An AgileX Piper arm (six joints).
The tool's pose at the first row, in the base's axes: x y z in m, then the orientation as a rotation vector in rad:
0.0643 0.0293 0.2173 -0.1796 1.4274 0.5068
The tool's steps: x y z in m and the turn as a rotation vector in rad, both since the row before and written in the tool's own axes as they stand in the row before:
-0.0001 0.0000 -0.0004 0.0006 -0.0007 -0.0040
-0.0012 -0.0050 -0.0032 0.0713 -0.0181 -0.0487
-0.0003 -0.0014 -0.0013 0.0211 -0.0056 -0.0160
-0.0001 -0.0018 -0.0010 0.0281 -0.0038 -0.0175
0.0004 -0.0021 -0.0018 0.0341 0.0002 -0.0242
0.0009 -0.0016 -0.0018 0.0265 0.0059 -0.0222
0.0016 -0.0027 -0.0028 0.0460 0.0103 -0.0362
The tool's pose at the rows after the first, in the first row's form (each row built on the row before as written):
0.0639 0.0291 0.2173 -0.1817 1.4262 0.5031
0.0631 0.0231 0.2171 -0.1540 1.4165 0.4124
0.0624 0.0213 0.2170 -0.1469 1.4128 0.3843
0.0621 0.0193 0.2167 -0.1355 1.4117 0.3500
0.0611 0.0168 0.2158 -0.1246 1.4144 0.3058
0.0600 0.0149 0.2145 -0.1195 1.4215 0.2685
0.0582 0.0118 0.2123 -0.1089 1.4334 0.2055

